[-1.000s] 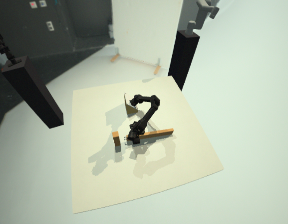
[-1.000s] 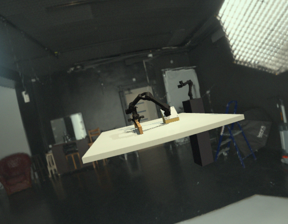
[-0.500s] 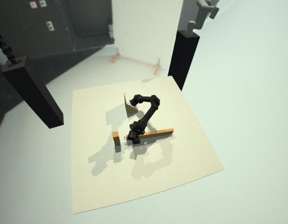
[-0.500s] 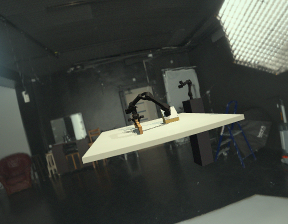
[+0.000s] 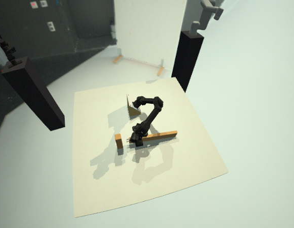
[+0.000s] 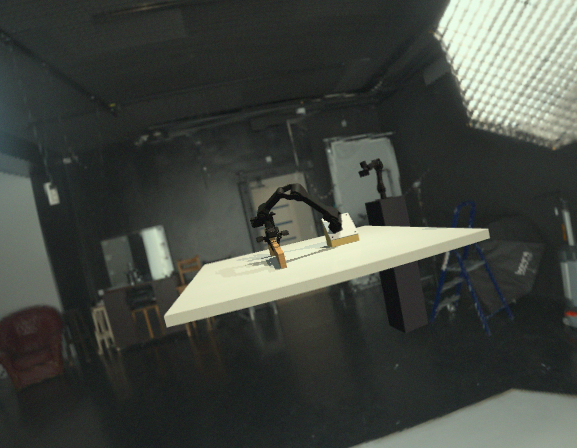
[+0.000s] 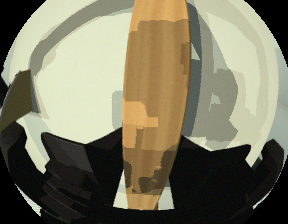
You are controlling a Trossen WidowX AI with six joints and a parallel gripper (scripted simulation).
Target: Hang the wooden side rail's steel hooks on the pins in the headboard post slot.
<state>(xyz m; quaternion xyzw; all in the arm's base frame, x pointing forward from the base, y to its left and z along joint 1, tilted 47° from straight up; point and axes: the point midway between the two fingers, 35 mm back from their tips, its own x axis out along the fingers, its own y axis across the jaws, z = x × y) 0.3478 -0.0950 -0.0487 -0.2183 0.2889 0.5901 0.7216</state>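
Right now the wooden headboard post is 16 cm to the right of my gripper tip, 4 cm above it and 2 cm behind it.
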